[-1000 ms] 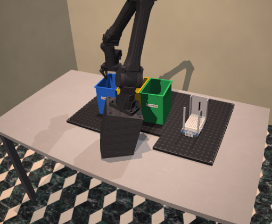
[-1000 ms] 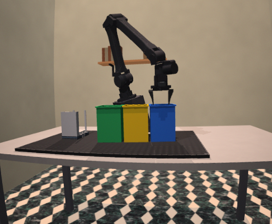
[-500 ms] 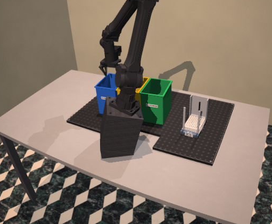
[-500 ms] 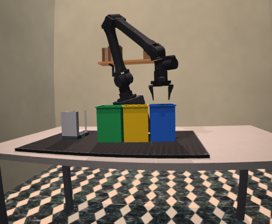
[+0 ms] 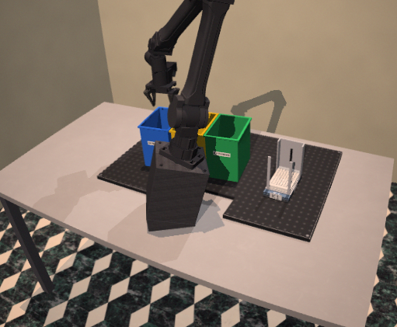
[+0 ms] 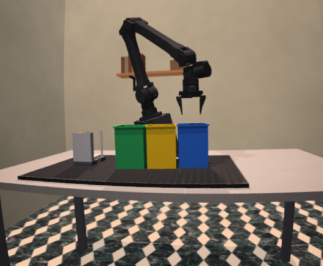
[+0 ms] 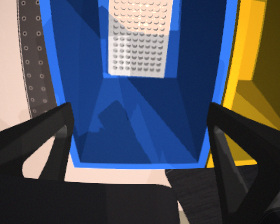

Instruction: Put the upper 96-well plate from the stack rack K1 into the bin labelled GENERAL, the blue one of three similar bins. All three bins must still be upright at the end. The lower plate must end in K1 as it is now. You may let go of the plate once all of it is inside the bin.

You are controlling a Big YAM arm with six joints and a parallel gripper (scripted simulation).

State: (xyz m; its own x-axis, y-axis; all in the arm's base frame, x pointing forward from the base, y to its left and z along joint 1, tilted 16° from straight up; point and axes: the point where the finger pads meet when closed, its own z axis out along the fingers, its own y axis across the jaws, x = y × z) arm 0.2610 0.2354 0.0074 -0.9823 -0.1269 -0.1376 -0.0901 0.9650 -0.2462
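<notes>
Now: the blue bin 140 mm below my hand and 10 mm behind it. From my hand the other things lie so: yellow bin 140 mm below, 130 mm to the right; green bin 260 mm to the right, 140 mm below, 20 mm ahead.
</notes>
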